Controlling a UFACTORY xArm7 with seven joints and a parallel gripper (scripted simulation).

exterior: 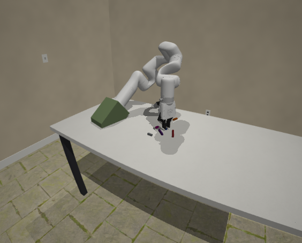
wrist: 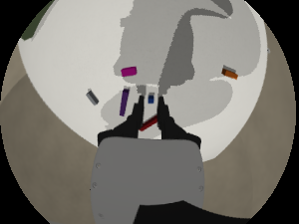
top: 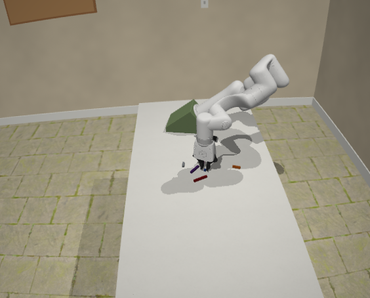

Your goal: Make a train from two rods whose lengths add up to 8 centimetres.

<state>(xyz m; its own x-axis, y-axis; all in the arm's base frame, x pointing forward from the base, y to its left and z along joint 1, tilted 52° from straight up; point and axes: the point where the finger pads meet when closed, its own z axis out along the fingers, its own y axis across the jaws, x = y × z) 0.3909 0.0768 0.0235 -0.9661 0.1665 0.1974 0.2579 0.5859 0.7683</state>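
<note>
Now: hand 3 cm above the blue rod. Round my hand: red rod: 6 cm ahead, 2 cm to the right, 3 cm below; magenta rod: 6 cm behind, 2 cm to the right, 3 cm below; purple rod: 5 cm to the right, 3 cm below.
</note>
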